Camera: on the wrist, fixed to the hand. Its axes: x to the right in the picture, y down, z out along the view.
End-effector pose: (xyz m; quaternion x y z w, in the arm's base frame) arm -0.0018 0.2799 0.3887 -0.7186 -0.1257 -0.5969 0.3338
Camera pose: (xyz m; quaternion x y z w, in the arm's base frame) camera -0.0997 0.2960 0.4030 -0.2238 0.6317 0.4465 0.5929
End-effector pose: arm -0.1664 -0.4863 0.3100 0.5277 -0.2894 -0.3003 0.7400
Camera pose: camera -0.1368 -0.4538 0.2199 -0.3066 -0.6578 0.6447 0.2403
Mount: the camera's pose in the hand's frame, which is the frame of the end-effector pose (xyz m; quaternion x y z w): -0.0151 -0.0734 -0.0666 0.0304 -0.1691 0.9851 0.0128
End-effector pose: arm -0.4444 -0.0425 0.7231 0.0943 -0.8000 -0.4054 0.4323
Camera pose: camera -0.3987 -0.1207 0.6800 -0.8422 -0.1885 0.4290 0.2667
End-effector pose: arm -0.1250 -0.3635 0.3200 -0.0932 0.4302 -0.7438 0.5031
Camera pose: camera -0.2049 -0.3055 0.3375 0.3121 -0.0104 0.4887 0.8147
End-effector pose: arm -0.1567 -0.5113 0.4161 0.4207 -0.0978 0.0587 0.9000
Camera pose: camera -0.1492 -0.5074 0.3162 0.0537 0.5661 -0.8191 0.0756
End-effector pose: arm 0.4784 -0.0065 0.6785 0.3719 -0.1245 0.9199 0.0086
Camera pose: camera 0.4519 0.0815 0.6384 -0.0379 0.3414 0.0389 0.9383
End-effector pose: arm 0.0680 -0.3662 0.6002 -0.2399 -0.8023 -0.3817 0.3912
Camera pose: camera 0.0562 -0.4644 0.5836 -0.8460 0.1483 0.4454 0.2526
